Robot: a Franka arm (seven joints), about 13 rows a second.
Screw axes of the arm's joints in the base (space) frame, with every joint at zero. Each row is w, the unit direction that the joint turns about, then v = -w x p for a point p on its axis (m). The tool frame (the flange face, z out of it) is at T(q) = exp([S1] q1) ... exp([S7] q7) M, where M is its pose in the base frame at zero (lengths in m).
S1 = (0, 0, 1, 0.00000, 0.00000, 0.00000)
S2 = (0, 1, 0, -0.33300, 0.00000, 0.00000)
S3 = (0, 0, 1, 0.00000, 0.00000, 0.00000)
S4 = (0, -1, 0, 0.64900, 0.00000, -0.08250)
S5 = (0, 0, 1, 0.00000, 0.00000, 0.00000)
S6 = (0, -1, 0, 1.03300, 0.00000, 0.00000)
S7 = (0, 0, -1, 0.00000, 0.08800, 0.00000)
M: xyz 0.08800 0.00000 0.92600 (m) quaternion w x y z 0 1 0 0
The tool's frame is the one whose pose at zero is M.
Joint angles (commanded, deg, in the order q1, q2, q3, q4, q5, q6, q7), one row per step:
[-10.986 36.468 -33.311 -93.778 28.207 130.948 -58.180]
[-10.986 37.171 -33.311 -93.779 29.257 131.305 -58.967]
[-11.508 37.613 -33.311 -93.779 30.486 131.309 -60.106]
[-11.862 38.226 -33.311 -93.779 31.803 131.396 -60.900]
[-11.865 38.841 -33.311 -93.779 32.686 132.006 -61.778]
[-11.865 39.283 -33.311 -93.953 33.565 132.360 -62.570]
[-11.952 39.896 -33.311 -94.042 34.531 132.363 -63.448]
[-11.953 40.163 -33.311 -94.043 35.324 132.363 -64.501]
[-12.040 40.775 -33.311 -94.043 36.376 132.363 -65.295]
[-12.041 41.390 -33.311 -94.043 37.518 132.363 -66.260]
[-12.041 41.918 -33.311 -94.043 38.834 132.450 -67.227]
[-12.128 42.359 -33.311 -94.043 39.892 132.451 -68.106]
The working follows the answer.
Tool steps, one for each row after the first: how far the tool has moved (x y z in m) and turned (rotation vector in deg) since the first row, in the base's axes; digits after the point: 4 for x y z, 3 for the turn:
[0.0002 -0.0002 -0.0069 0.271 -0.155 0.169]
[-0.0036 -0.0048 -0.0116 0.809 -0.472 0.086]
[-0.0063 -0.0079 -0.0180 1.392 -0.757 -0.237]
[-0.0061 -0.0086 -0.0235 1.300 -1.020 0.061]
[-0.0070 -0.0087 -0.0289 1.492 -1.191 0.234]
[-0.0085 -0.0092 -0.0361 1.987 -1.134 0.411]
[-0.0085 -0.0090 -0.0390 2.250 -1.358 0.982]
[-0.0096 -0.0095 -0.0455 2.734 -1.440 1.049]
[-0.0101 -0.0091 -0.0520 3.225 -1.578 1.311]
[-0.0104 -0.0089 -0.0575 3.685 -1.966 1.457]
[-0.0114 -0.0094 -0.0621 4.091 -2.235 1.590]

Tool pose at each row, in the base's axes (x y z in m, rotation vector in deg; rounded; the steps above come from the unrounded poses):
[0.5434 -0.4352 0.3048 175.632 4.721 11.999]
[0.5437 -0.4354 0.2979 175.885 4.951 12.274]
[0.5398 -0.4400 0.2931 176.376 4.763 12.815]
[0.5371 -0.4431 0.2867 176.908 4.203 13.300]
[0.5373 -0.4438 0.2812 176.787 4.656 13.712]
[0.5365 -0.4440 0.2758 176.956 4.899 14.007]
[0.5350 -0.4444 0.2686 177.460 5.137 13.987]
[0.5349 -0.4442 0.2658 177.697 5.992 14.398]
[0.5338 -0.4447 0.2593 178.166 6.055 14.586]
[0.5333 -0.4443 0.2527 178.636 6.420 14.874]
[0.5330 -0.4441 0.2473 179.032 6.594 15.543]
[0.5320 -0.4446 0.2426 -178.928 -6.741 -15.980]

